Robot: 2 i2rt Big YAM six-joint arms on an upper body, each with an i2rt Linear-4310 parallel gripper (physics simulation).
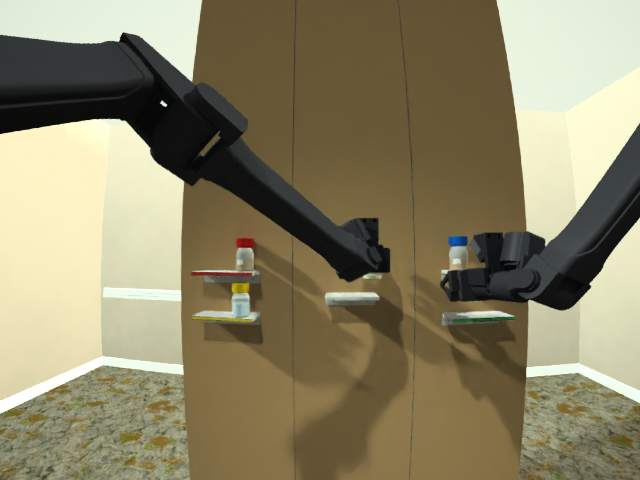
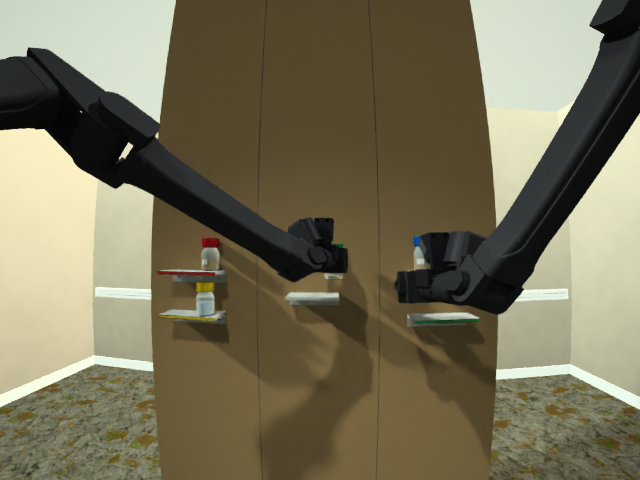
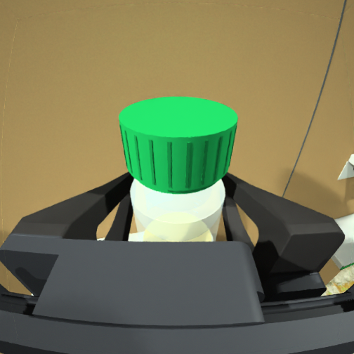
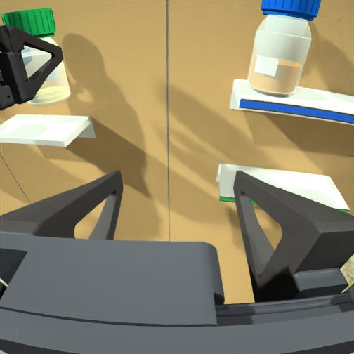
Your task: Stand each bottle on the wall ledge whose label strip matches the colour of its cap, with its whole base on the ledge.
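Places are measured from the left arm's base along level axes (x ahead, y left, z up), in millimetres.
Pixels of known places: right gripper, between the fingertips: (image 1: 454, 283) (image 2: 410, 284).
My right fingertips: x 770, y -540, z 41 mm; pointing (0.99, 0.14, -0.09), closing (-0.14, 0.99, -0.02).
Note:
Behind a point stands the place of what it marks.
My left gripper (image 1: 383, 260) @[y -353, x 911, z 98 mm] (image 2: 340, 260) @[y -353, x 911, z 98 mm] (image 3: 177, 179) is shut on the green-capped bottle (image 3: 178, 150) (image 4: 31, 22), holding it upright in the air above and slightly right of the plain middle ledge. The green-strip ledge (image 1: 485, 316) @[y -698, x 892, z -77 mm] (image 2: 444, 318) @[y -683, x 895, z -78 mm] (image 4: 295, 187) is at the lower right. My right gripper (image 1: 450, 286) @[y -540, x 770, z 41 mm] (image 2: 403, 286) @[y -540, x 770, z 41 mm] (image 4: 177, 178) is open and empty, in front of the right-hand ledges. The blue-capped bottle (image 1: 458, 254) @[y -612, x 892, z 114 mm] (image 4: 280, 50) stands on the blue-strip ledge (image 4: 320, 111). The red-capped bottle (image 1: 244, 256) @[y 46, x 902, z 111 mm] stands on the red-strip ledge (image 1: 217, 272) @[y 124, x 878, z 62 mm]. The yellow-capped bottle (image 1: 240, 303) @[y 50, x 879, z -32 mm] stands on the yellow-strip ledge (image 1: 214, 316) @[y 141, x 891, z -78 mm].
The plain white ledge (image 1: 351, 297) @[y -285, x 879, z -9 mm] (image 2: 312, 298) @[y -288, x 878, z -12 mm] (image 4: 45, 130) sticks out from the middle of the brown wall panel (image 1: 351, 129) @[y -298, x 958, z 542 mm]. The blue-strip ledge hangs directly above the green-strip one. The red-strip ledge hangs above the yellow-strip ledge. My left arm crosses in front of the panel.

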